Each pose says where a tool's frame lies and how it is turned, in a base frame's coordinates. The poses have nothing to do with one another.
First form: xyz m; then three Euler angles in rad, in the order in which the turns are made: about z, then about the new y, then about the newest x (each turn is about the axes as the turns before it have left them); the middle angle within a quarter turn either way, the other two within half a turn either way.
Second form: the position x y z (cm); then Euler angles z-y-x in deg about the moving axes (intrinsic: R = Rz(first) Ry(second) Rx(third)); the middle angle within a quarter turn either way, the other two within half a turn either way. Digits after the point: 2 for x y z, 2 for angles.
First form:
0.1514, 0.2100, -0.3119, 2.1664, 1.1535, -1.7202
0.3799, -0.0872, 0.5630, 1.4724, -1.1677, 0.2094
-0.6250, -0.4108, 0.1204, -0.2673, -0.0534, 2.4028
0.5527, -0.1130, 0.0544, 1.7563, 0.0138, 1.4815
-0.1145, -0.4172, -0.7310, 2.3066, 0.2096, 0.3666
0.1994, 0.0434, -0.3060, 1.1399, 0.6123, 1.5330
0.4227, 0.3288, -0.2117, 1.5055, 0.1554, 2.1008
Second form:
15.14, 21.00, -31.19, 124.13, 66.09, -98.56
37.99, -8.72, 56.30, 84.36, -66.90, 12.00
-62.50, -41.08, 12.04, -15.32, -3.06, 137.67
55.27, -11.30, 5.44, 100.63, 0.79, 84.88
-11.45, -41.72, -73.10, 132.16, 12.01, 21.00
19.94, 4.34, -30.60, 65.31, 35.08, 87.83
42.27, 32.88, -21.17, 86.26, 8.90, 120.37

